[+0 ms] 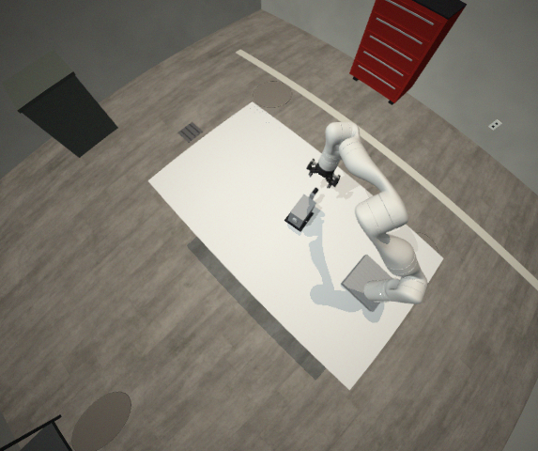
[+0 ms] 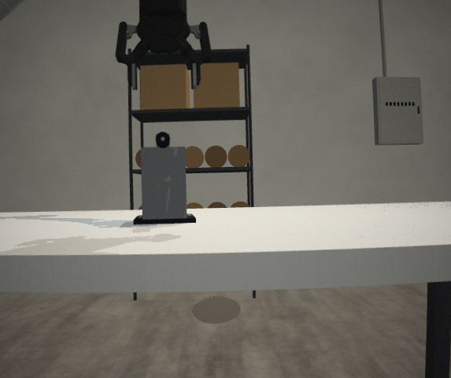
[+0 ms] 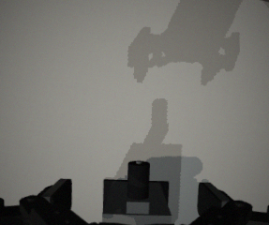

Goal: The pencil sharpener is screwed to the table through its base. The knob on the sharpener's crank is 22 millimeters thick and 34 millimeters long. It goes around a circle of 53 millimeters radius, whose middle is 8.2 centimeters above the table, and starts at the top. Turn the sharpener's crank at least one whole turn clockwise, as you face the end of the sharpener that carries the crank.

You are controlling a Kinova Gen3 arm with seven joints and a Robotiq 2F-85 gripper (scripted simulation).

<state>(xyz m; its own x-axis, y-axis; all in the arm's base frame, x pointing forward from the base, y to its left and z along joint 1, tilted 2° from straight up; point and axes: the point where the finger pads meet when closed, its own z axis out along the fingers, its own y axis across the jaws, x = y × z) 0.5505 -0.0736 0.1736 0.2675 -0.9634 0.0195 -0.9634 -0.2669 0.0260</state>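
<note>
Right now my hand is 8 cm above the knob, 1 cm to the right of it and 1 cm past it.
</note>
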